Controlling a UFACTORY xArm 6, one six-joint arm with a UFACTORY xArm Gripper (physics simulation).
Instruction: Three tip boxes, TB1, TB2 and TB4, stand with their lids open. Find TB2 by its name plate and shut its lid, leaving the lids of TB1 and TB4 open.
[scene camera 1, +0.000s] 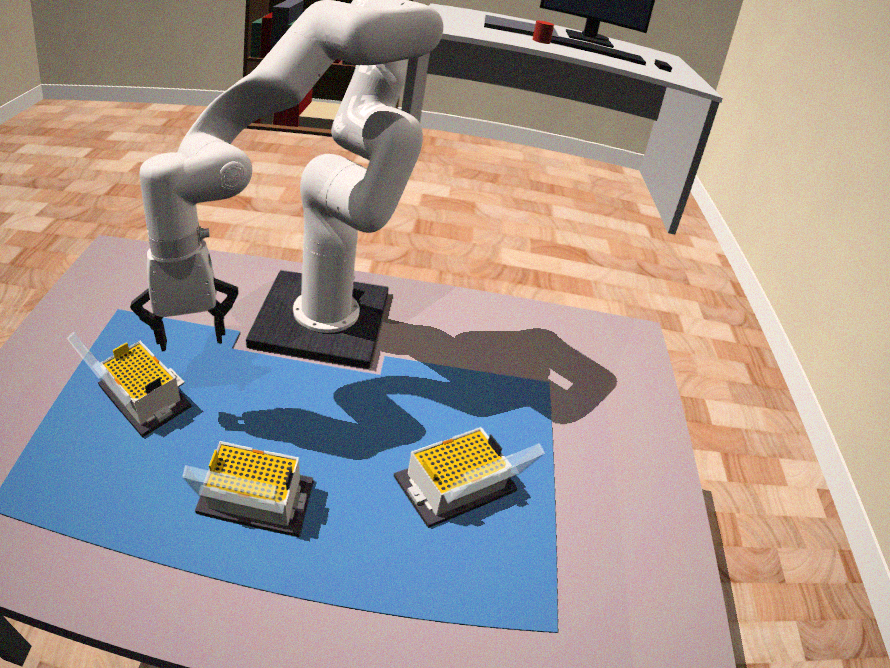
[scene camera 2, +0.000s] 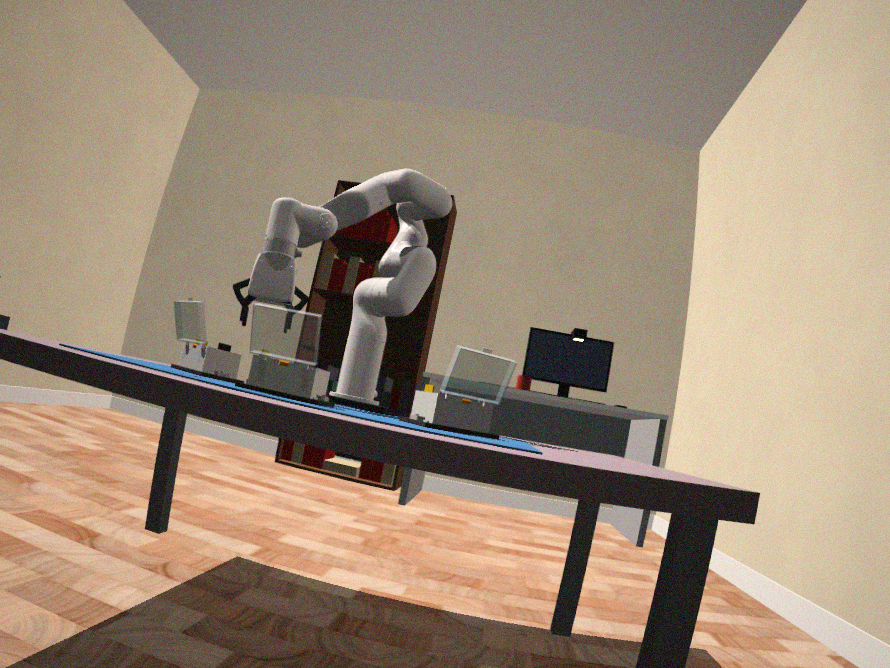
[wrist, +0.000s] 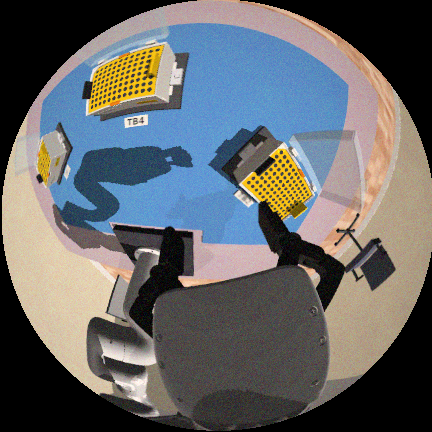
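Note:
Through scene camera 1 I can see my gripper (scene camera 1: 191, 342) along with a TB2 tip box (scene camera 1: 139, 374), a TB4 tip box (scene camera 1: 244, 464) and a TB1 tip box (scene camera 1: 445, 464). Scene camera 2 gives me my gripper (scene camera 2: 264, 328). In the wrist view there is the gripper again (wrist: 216, 223), and I also find the TB4 tip box (wrist: 132, 75) and the TB2 tip box (wrist: 277, 180) there.

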